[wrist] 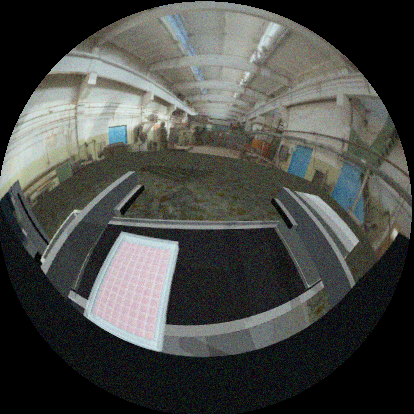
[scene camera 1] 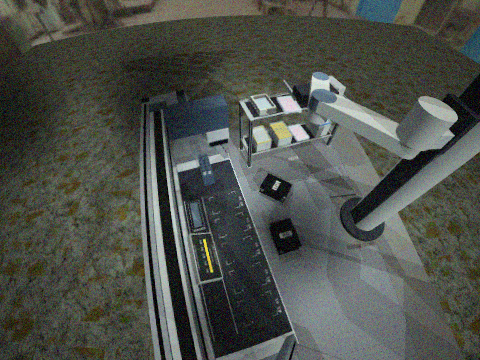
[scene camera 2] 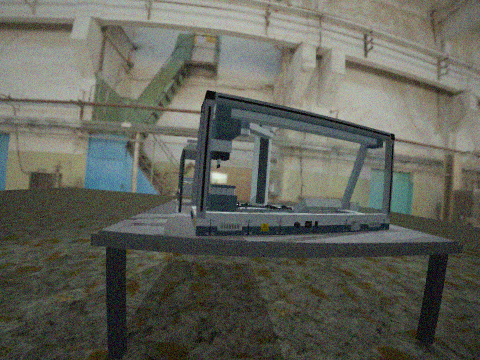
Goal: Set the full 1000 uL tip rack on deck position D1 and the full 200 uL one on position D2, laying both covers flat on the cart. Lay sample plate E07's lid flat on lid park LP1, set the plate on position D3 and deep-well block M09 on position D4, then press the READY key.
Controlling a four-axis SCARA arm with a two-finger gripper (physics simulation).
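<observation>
My gripper is open and empty above the cart's dark top shelf; scene camera 1 has it hidden behind the arm. A pink gridded plate with a pale rim lies on that shelf, nearer the left finger and below it. A pale open-topped box stands beside it. On the lower shelf are a white box with yellow edging, a yellow-topped box and another pink plate. Their labels are unreadable. The black deck has faint position marks. I cannot tell which mark or key is which.
Two black labelled blocks sit on the table between deck and arm base. A screen panel and a yellow-striped panel lie along the deck. A dark blue housing stands at its far end. A frame surrounds the deck.
</observation>
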